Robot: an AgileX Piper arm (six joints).
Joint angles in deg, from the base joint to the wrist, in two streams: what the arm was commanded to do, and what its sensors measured. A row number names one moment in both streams.
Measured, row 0: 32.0, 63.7, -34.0, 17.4, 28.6, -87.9
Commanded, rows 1 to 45: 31.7, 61.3, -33.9, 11.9, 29.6, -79.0; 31.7, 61.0, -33.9, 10.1, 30.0, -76.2; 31.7, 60.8, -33.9, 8.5, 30.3, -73.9; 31.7, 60.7, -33.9, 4.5, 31.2, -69.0; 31.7, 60.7, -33.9, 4.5, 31.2, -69.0; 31.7, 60.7, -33.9, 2.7, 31.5, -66.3; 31.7, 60.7, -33.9, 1.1, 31.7, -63.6; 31.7, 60.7, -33.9, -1.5, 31.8, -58.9; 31.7, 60.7, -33.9, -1.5, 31.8, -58.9; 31.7, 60.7, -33.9, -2.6, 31.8, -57.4; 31.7, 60.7, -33.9, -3.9, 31.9, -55.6; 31.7, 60.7, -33.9, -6.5, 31.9, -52.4; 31.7, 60.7, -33.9, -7.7, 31.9, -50.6; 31.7, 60.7, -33.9, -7.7, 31.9, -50.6; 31.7, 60.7, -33.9, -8.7, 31.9, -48.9; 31.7, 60.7, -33.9, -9.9, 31.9, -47.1; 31.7, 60.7, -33.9, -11.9, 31.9, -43.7; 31.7, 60.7, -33.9, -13.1, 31.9, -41.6; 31.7, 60.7, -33.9, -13.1, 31.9, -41.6; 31.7, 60.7, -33.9, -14.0, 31.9, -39.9; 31.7, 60.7, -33.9, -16.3, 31.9, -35.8; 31.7, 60.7, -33.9, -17.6, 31.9, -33.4; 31.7, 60.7, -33.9, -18.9, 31.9, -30.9; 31.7, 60.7, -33.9, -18.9, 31.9, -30.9; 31.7, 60.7, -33.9, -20.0, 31.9, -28.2; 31.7, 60.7, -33.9, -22.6, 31.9, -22.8; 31.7, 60.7, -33.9, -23.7, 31.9, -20.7; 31.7, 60.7, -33.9, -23.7, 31.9, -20.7; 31.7, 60.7, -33.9, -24.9, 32.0, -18.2; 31.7, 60.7, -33.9, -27.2, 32.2, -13.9; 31.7, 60.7, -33.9, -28.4, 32.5, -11.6; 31.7, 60.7, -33.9, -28.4, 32.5, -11.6; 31.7, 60.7, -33.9, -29.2, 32.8, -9.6; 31.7, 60.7, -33.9, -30.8, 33.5, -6.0; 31.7, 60.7, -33.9, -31.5, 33.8, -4.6; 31.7, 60.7, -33.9, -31.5, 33.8, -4.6; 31.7, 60.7, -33.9, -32.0, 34.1, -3.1; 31.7, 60.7, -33.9, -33.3, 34.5, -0.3; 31.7, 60.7, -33.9, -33.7, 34.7, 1.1; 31.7, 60.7, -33.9, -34.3, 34.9, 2.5; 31.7, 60.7, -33.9, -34.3, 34.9, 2.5; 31.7, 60.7, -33.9, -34.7, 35.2, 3.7; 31.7, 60.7, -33.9, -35.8, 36.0, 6.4; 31.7, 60.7, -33.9, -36.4, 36.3, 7.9; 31.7, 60.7, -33.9, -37.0, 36.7, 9.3
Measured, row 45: 32.0, 61.2, -33.7, -33.2, 35.8, 5.0
